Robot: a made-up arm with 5 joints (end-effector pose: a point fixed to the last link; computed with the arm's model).
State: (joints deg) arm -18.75 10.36 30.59 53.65 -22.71
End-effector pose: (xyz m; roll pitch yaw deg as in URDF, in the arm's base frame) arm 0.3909 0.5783 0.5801 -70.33 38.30 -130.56
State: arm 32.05 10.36 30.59 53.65 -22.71
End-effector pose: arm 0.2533 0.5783 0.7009 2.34 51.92 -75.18
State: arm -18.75 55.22 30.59 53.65 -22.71
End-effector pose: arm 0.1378 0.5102 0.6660 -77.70 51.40 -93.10
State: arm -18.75 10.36 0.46 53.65 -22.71
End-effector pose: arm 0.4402 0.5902 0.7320 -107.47 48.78 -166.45
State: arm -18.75 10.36 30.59 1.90 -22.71
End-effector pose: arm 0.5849 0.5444 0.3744 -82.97 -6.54 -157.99
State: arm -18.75 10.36 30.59 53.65 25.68
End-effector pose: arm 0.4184 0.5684 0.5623 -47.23 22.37 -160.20
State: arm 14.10 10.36 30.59 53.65 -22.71
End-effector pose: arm 0.3137 0.5783 0.6729 -27.25 52.88 -98.82
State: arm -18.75 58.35 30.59 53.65 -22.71
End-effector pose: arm 0.1232 0.4980 0.6710 -77.75 52.40 -90.17
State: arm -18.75 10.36 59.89 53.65 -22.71
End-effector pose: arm 0.3642 0.4925 0.4528 -49.50 17.33 -111.14
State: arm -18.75 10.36 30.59 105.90 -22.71
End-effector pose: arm 0.1202 0.4820 0.5856 -2.69 58.66 -52.62
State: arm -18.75 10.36 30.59 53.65 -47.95
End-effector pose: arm 0.3763 0.5721 0.5891 -79.56 50.03 -115.63
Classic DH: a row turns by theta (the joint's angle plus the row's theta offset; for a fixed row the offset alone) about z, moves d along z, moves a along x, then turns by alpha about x. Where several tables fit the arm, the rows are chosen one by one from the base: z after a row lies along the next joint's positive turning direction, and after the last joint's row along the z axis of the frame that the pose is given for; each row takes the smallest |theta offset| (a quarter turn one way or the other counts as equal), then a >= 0, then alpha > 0; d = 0 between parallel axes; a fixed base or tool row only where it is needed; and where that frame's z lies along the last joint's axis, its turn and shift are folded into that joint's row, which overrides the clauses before.
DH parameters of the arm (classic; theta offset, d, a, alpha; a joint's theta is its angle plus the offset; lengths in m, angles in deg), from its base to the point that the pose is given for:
base (fixed): 0 0.4956 0.1949 90
joint 1: 0 -0.2206 0.1073 -90
joint 2: 90 0.2453 0.0521 -90
joint 3: 90 -0.0759 0.2641 -90
joint 4: 20.57 -0.4692 -0.0471 123.97
joint 5: 0 -0.3874 0.0126 -123.97
tool (fixed): -110.57 -0.048 0 0

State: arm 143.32 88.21 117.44 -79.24 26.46
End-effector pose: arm -0.4728 0.4589 0.7095 -159.02 -0.92 3.85
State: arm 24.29 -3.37 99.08 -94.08 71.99
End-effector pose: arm 0.3874 -0.3210 0.6564 22.80 25.48 39.26
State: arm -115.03 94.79 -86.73 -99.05 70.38
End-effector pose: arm 0.8541 0.3091 0.7680 -49.42 52.19 61.44
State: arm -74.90 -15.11 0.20 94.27 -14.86
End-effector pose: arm 0.4666 0.5890 0.4625 -83.60 26.49 -172.31
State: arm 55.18 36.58 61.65 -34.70 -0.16
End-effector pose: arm 0.6003 0.3947 0.7875 -18.43 39.24 -173.37
